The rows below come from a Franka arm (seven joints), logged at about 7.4 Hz.
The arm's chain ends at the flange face. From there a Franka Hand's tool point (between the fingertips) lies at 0.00 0.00 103.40 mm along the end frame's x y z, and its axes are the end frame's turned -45 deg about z.
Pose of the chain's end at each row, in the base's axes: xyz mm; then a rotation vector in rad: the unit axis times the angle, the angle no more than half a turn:
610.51 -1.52 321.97 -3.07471 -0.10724 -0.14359
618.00 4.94 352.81 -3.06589 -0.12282 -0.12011
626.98 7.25 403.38 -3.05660 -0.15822 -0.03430
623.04 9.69 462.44 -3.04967 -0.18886 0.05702
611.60 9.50 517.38 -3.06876 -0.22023 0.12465
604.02 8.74 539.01 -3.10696 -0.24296 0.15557
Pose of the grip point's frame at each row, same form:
619.90 5.18 219.22 -2.83513 -1.29190 -0.17115
625.77 12.58 249.99 -2.81623 -1.30093 -0.15432
628.86 15.69 300.34 -2.77592 -1.32186 -0.07934
618.65 18.27 359.49 -2.73875 -1.33837 0.00262
602.80 15.33 414.52 -2.72880 -1.36677 0.07775
593.58 10.13 436.15 -2.74594 -1.39740 0.12954

